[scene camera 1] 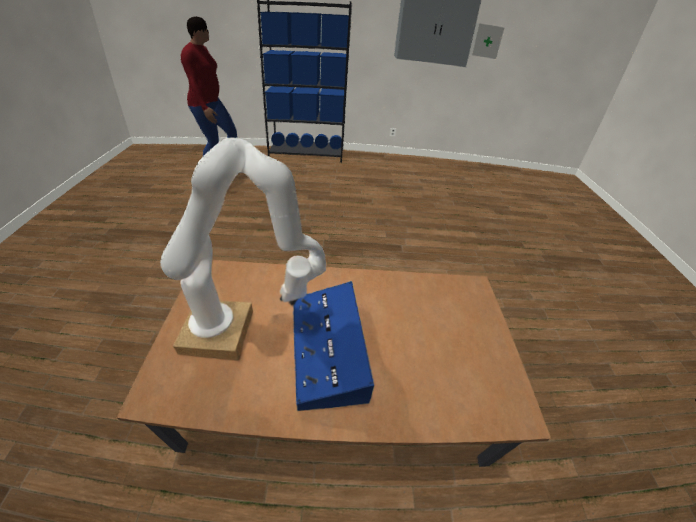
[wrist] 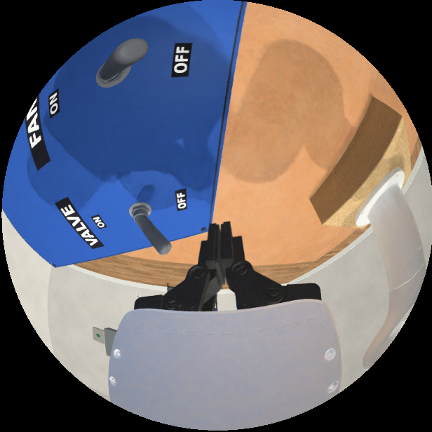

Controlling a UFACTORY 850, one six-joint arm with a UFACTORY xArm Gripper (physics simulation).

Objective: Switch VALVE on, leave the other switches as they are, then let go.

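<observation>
The blue switch panel [scene camera 1: 351,337] [wrist: 125,130] stands on the table. The VALVE switch [scene camera 1: 306,303] [wrist: 155,235] is at the panel's far end in the scene view; its grey lever leans towards the OFF side, away from its ON label [wrist: 99,221]. The FAN switch [scene camera 1: 307,325] [wrist: 122,60] also leans towards OFF. The BRAKE switch [scene camera 1: 309,351] and FEED switch [scene camera 1: 311,379] show small in the scene view, leaning away from their name labels. My gripper [scene camera 1: 291,302] [wrist: 222,236] is shut and empty, beside the panel's corner on the VALVE lever's OFF side, apart from the lever in the wrist view.
The arm's base stands on a wooden block [scene camera 1: 213,348] [wrist: 357,155] at the left of the table [scene camera 1: 444,359] [wrist: 280,215]. A person [scene camera 1: 202,78] and a rack [scene camera 1: 348,67] with blue boxes are beyond the table. A grey cabinet [scene camera 1: 438,33] hangs on the wall.
</observation>
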